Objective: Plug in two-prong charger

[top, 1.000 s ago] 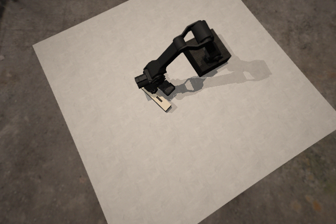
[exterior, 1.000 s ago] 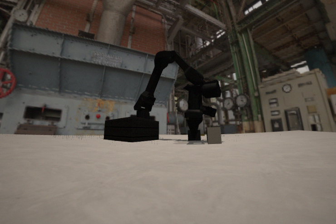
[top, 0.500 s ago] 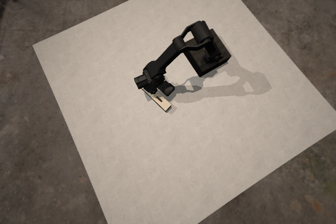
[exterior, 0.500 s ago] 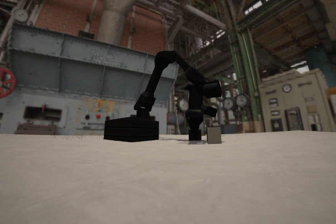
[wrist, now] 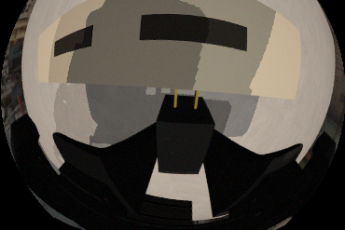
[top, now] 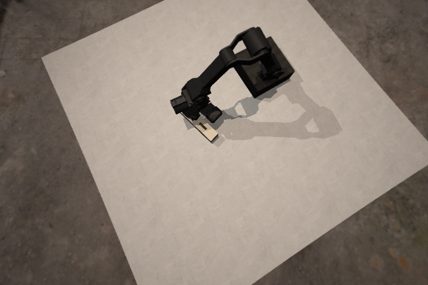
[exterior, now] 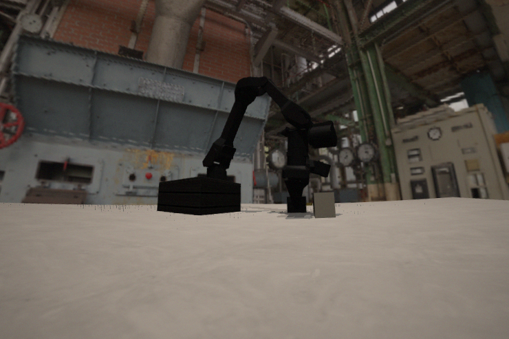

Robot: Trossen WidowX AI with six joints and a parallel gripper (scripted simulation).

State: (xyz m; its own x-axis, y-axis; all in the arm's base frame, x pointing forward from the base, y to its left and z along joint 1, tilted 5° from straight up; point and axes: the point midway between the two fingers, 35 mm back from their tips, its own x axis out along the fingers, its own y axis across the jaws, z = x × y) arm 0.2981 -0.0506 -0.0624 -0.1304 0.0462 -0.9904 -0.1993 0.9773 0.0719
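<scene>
The black two-prong charger lies 20 mm ahead of my gripper tip and 10 mm above it.
</scene>
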